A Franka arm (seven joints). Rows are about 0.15 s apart.
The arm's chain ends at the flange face. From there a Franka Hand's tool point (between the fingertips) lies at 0.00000 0.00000 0.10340 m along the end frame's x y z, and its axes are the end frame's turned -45 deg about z.
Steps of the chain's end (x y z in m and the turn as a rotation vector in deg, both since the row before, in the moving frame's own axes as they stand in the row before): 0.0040, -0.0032, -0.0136, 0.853, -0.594, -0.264; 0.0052, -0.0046, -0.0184, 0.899, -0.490, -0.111; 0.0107, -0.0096, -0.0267, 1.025, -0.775, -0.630; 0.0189, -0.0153, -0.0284, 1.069, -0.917, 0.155; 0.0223, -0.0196, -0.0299, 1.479, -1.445, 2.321; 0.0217, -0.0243, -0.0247, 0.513, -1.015, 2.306
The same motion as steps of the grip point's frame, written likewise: 0.0054, -0.0013, -0.0136, 1.023, 0.183, -0.264; 0.0074, -0.0013, -0.0184, 0.982, 0.289, -0.111; 0.0147, -0.0015, -0.0267, 1.273, 0.177, -0.630; 0.0244, 0.0000, -0.0284, 1.404, 0.107, 0.155; 0.0297, -0.0018, -0.0300, 2.068, 0.024, 2.321; 0.0319, -0.0038, -0.0247, 1.080, -0.355, 2.306
